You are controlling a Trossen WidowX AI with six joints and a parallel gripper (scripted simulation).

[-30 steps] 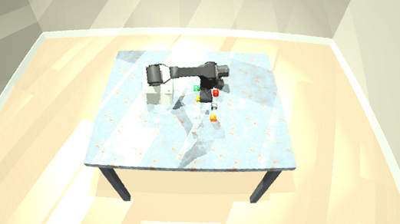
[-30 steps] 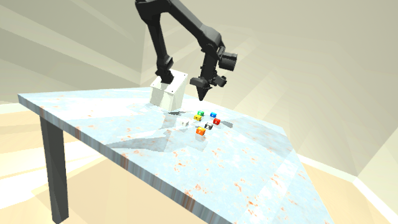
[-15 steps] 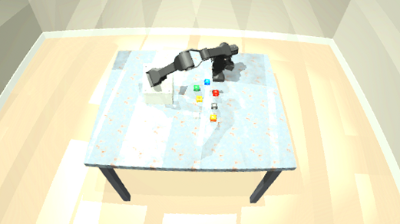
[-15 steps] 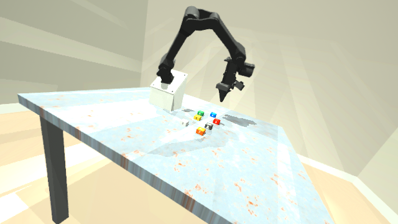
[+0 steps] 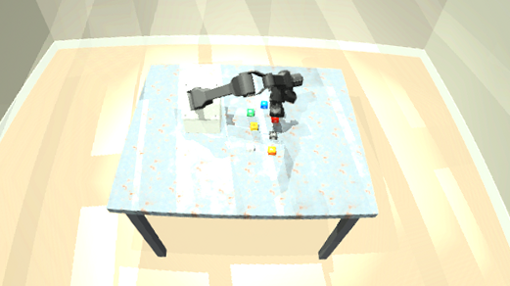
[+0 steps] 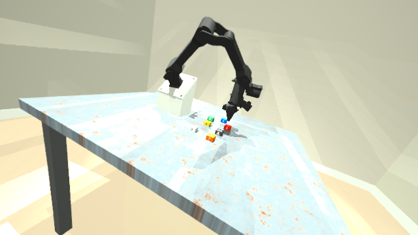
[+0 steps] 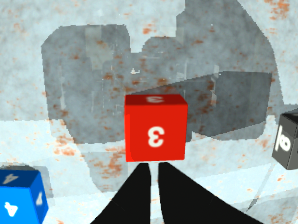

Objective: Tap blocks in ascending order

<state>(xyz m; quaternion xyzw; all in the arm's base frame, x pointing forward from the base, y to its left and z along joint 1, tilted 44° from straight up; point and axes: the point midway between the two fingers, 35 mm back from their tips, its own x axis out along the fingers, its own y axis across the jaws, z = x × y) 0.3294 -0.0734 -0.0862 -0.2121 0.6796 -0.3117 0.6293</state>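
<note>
My gripper tip is now 10 mm short of the red block and 30 mm above it. From my gripper tip the other things lie so: yellow block 100 mm behind, 50 mm to the right, 30 mm below; black block 20 mm behind, 100 mm to the right, 30 mm below; blue block 30 mm behind, 90 mm to the left, 30 mm below.
</note>
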